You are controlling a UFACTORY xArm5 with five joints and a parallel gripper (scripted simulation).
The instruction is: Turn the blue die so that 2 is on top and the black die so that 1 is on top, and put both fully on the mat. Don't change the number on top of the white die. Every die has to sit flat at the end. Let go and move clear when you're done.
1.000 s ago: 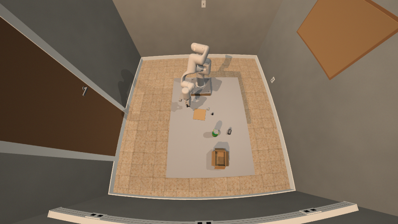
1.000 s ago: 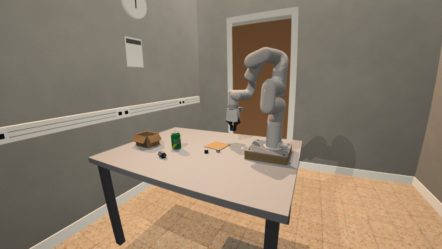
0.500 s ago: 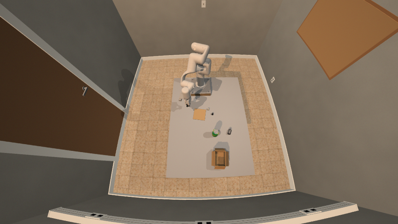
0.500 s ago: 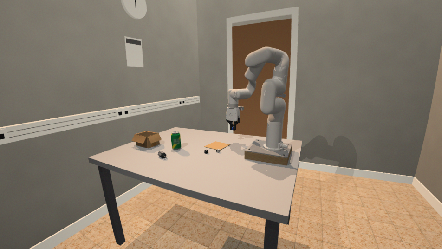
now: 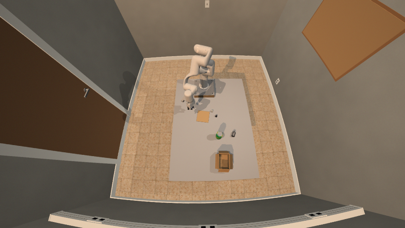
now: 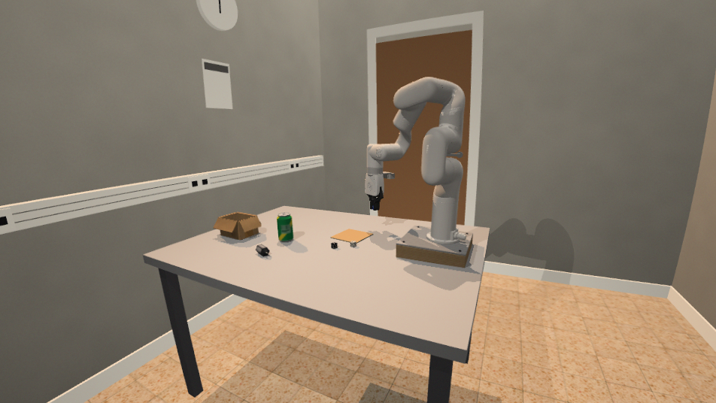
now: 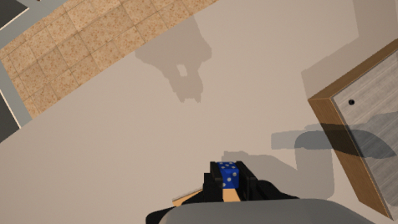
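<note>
Right now my hand is 4 cm short of the mat, 13 cm to the right of it and 12 cm above it. From my hand the other things lie so: white die 4 cm behind, 23 cm to the left, 11 cm below; blue die 1 cm below; black die 1 cm ahead, 29 cm to the left, 11 cm below.
</note>
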